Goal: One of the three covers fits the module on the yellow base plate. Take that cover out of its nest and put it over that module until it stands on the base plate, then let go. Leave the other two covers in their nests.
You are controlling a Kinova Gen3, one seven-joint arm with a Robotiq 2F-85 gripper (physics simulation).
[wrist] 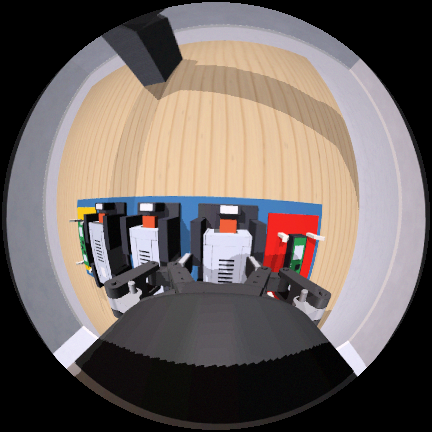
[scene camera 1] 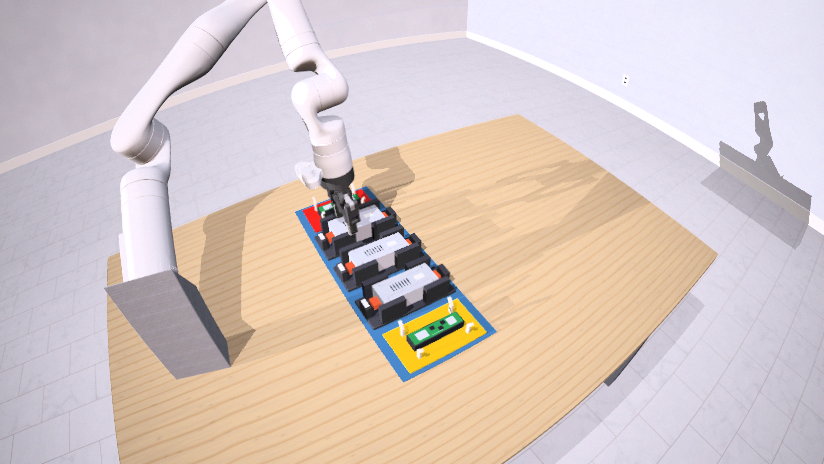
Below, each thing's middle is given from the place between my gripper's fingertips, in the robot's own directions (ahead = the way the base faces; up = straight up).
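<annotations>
My hand's 5 cm above the red plate (wrist: 274, 251), 1 cm short of it and 12 cm to the right of it. As for the yellow base plate (scene camera 1: 448, 344), that one's 5 cm below my hand, 31 cm to the right of it and 7 cm ahead of it.
</annotations>
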